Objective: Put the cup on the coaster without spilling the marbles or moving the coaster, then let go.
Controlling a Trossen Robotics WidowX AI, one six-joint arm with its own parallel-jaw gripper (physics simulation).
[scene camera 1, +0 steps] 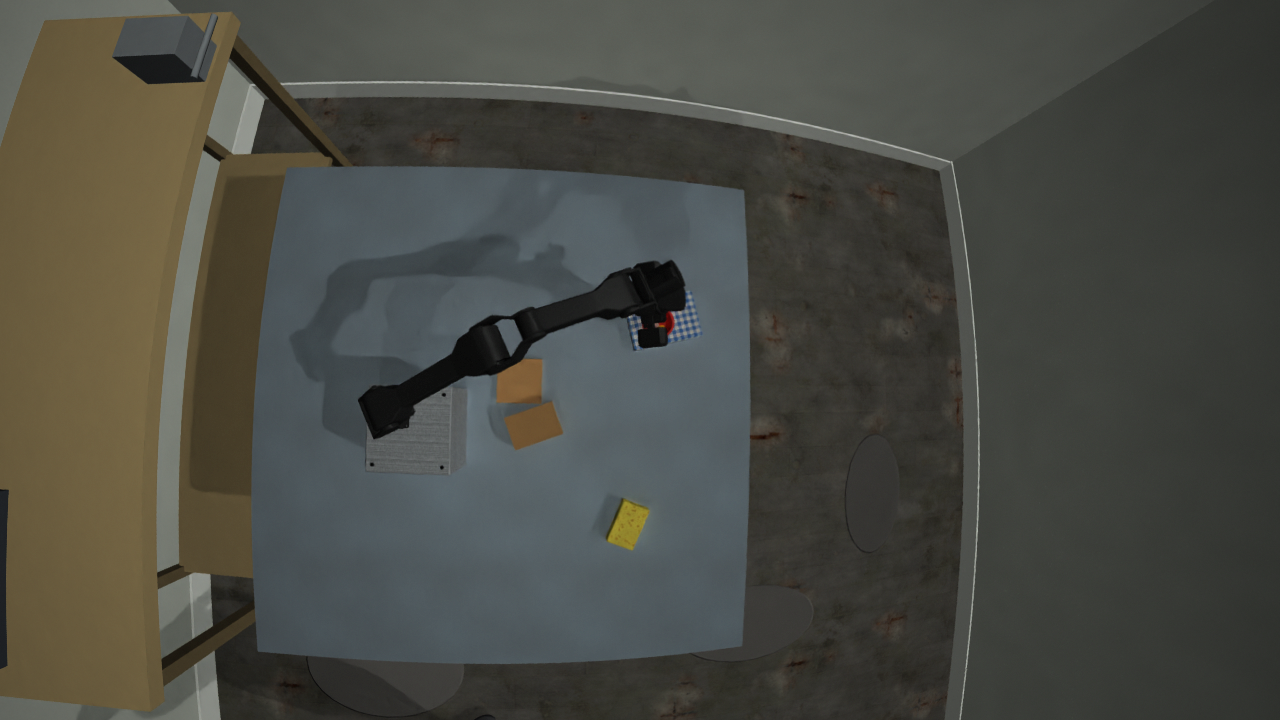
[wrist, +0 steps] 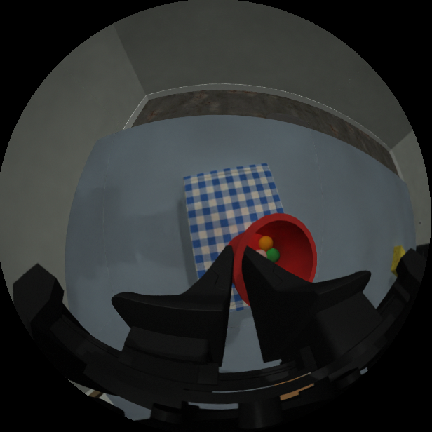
Note:
The pictures show: the gripper, a red cup, a coaster and a brown block.
The gripper is seen too in the wrist view.

